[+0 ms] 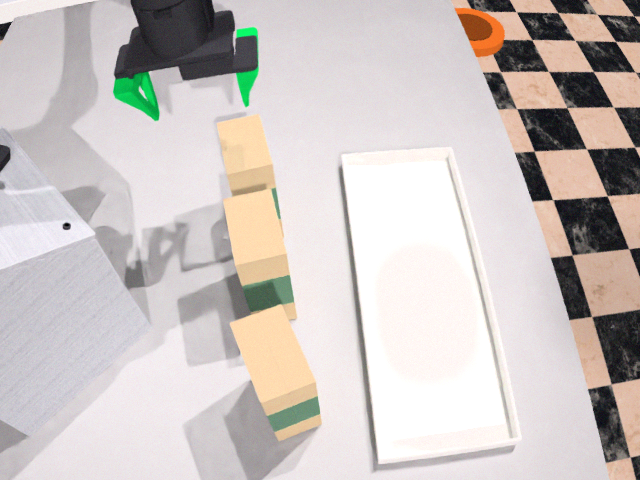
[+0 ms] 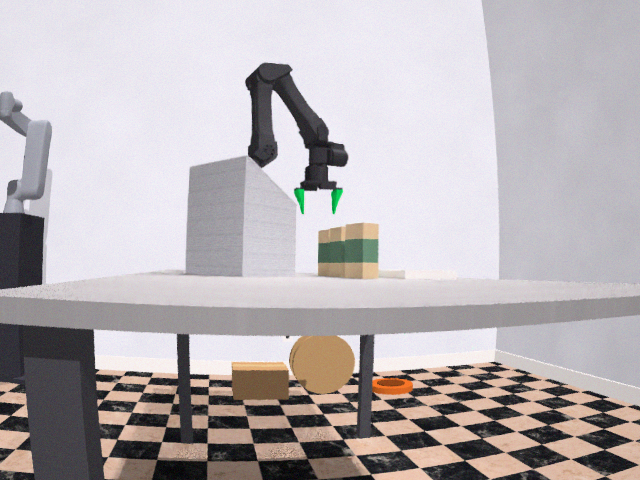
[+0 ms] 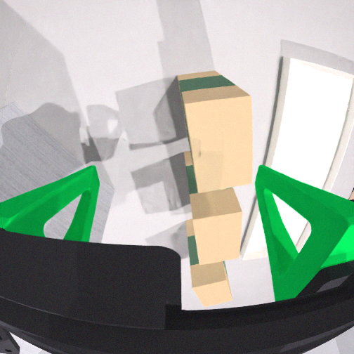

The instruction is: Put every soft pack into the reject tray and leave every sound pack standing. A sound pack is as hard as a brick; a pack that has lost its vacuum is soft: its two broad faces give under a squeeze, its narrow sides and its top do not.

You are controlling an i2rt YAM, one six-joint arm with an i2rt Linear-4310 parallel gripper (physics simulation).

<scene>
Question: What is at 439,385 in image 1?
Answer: A white reject tray.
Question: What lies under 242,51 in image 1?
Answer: My gripper.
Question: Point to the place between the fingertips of my gripper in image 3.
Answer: At 176,174
</scene>
